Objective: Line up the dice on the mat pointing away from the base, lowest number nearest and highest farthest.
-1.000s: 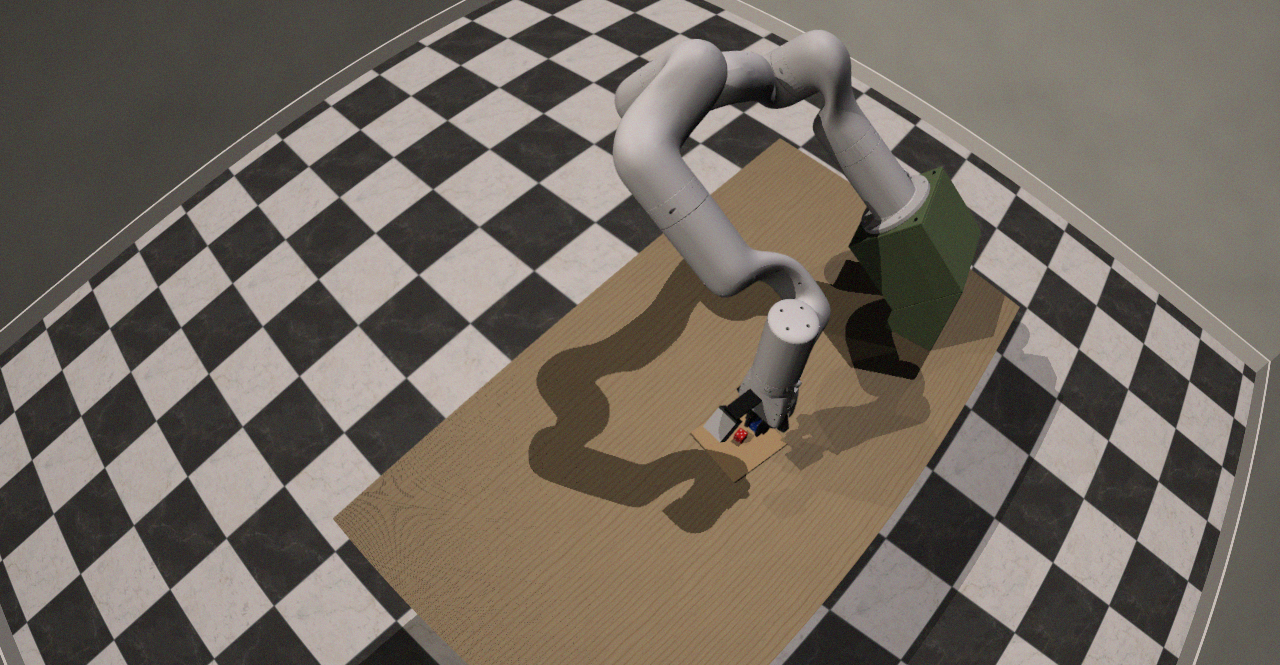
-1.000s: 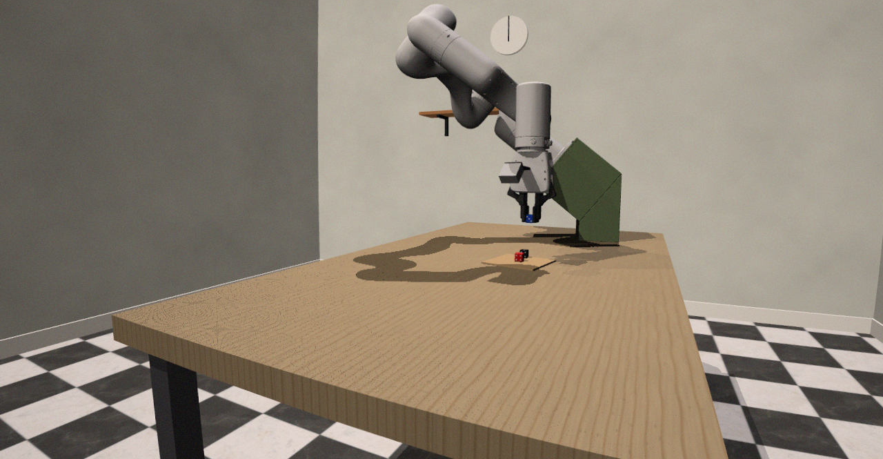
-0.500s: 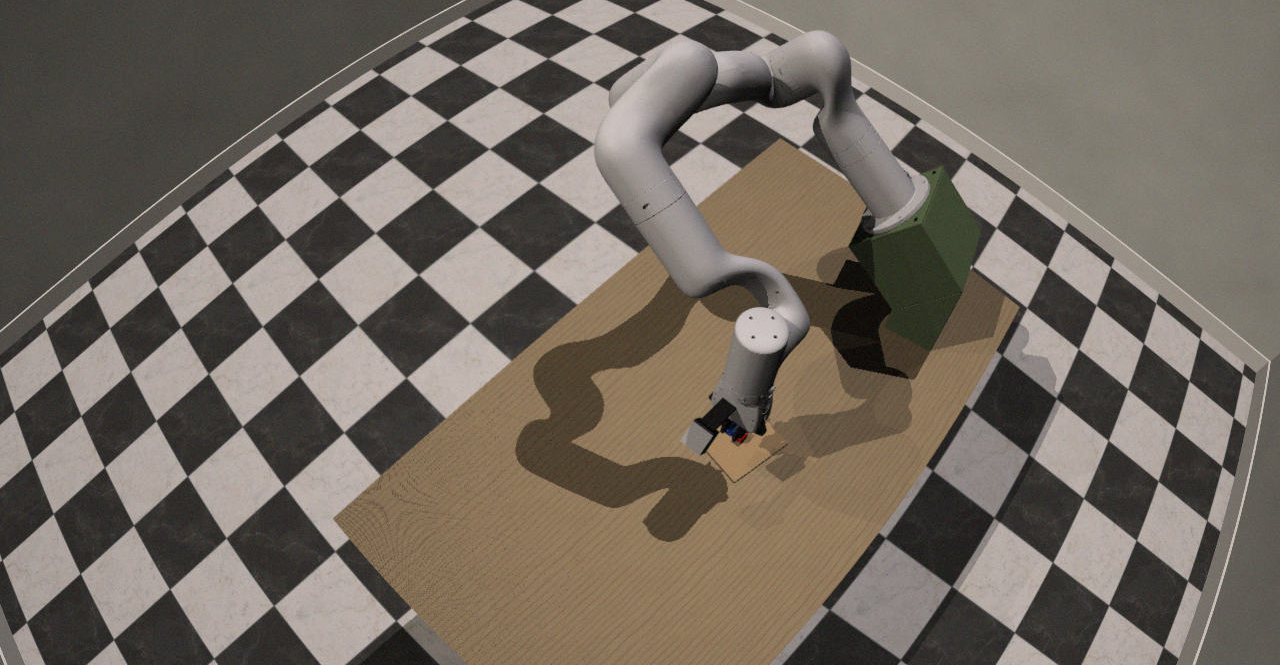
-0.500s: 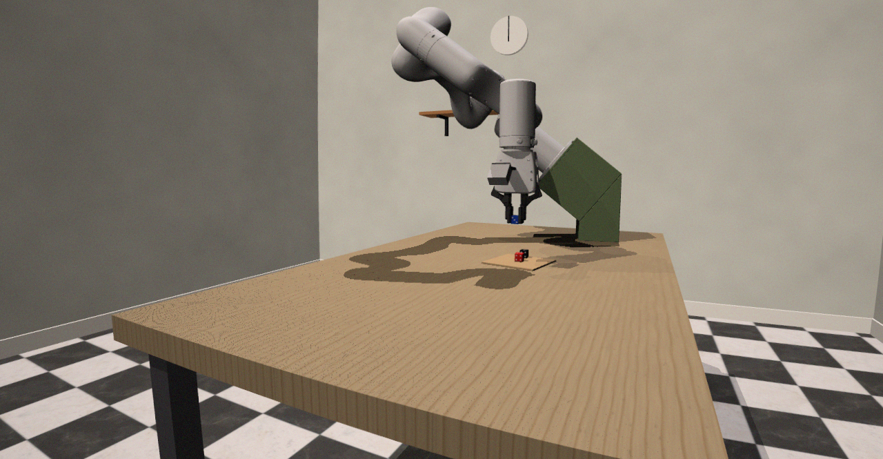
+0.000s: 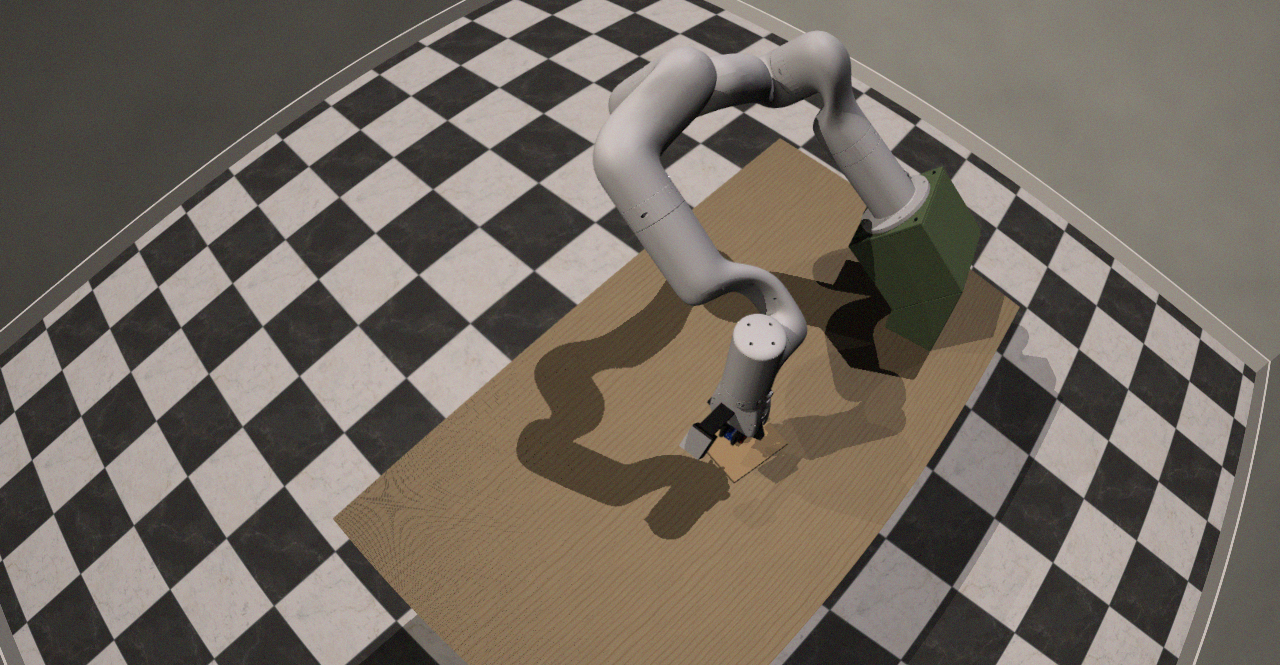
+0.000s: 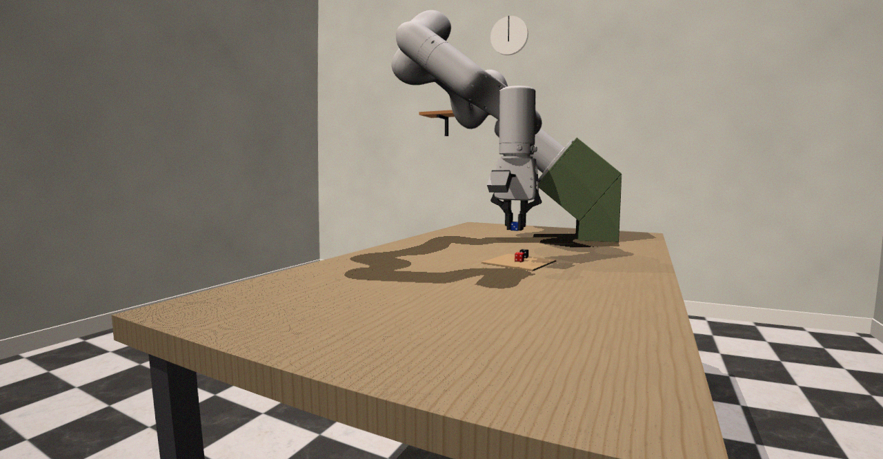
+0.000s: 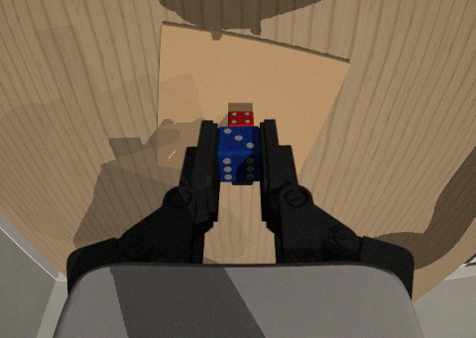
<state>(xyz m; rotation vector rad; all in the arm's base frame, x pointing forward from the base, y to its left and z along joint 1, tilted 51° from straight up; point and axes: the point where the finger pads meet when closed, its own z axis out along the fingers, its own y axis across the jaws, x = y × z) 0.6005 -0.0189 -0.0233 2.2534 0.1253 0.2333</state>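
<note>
My hand is 100 mm above the red die and 50 mm past it. From my hand the other things lie so: tan mat: 110 mm below, 50 mm behind; then black die: 100 mm below, 100 mm behind; then blue die: 10 mm below.
</note>
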